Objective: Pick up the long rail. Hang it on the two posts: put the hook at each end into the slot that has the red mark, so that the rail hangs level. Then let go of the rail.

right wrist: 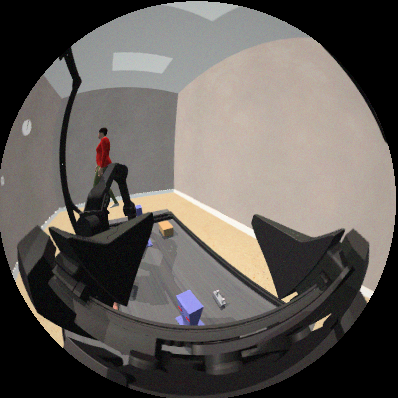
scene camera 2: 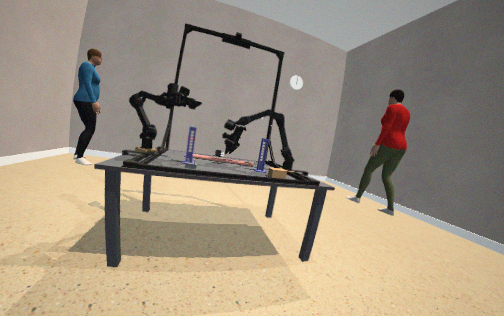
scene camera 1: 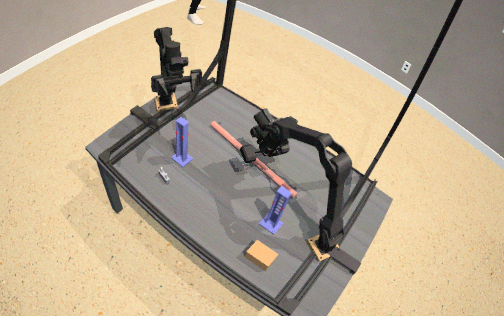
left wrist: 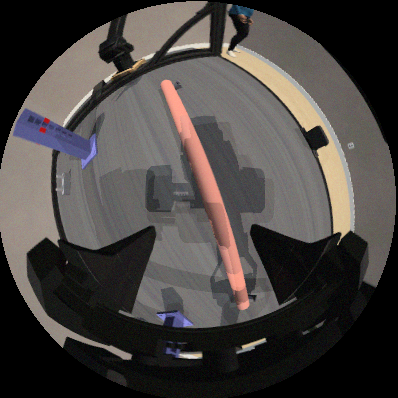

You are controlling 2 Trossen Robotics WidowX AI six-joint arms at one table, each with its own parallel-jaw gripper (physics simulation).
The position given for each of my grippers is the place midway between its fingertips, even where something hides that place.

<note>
My left gripper (scene camera 1: 258, 158) is open, with nothing in its grasp. Also in view: a salmon rail (left wrist: 202, 173). My right gripper (scene camera 1: 180, 93) is open and holds nothing.
My left gripper is seen too in the left wrist view (left wrist: 203, 230). My right gripper is seen too in the right wrist view (right wrist: 204, 218).
</note>
